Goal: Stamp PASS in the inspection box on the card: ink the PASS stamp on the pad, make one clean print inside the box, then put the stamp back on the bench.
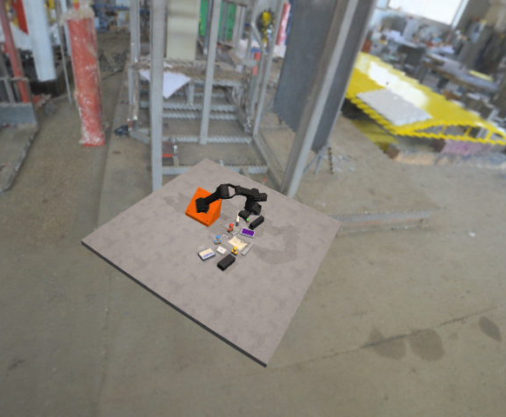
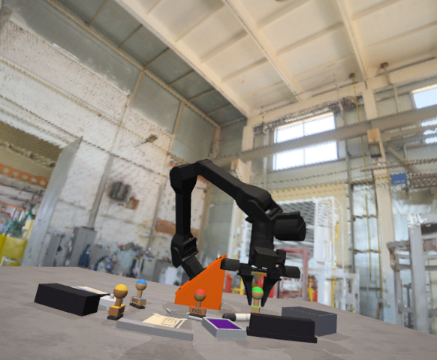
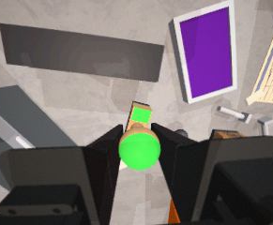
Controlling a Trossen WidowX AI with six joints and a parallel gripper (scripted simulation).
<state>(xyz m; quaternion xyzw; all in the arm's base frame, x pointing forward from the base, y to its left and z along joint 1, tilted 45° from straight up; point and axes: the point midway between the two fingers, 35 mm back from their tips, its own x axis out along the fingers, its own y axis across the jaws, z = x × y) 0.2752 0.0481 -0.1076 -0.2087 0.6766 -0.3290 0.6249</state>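
My gripper tip is 90 mm to the left of the purple ink pad, 50 mm short of it and 40 mm above it. Round my gripper tip: green-knobbed stamp: right at my gripper tip; then red-knobbed stamp: 130 mm to the right, 60 mm behind, 30 mm below; then marker: 60 mm behind, 40 mm below, 20 mm to the right.
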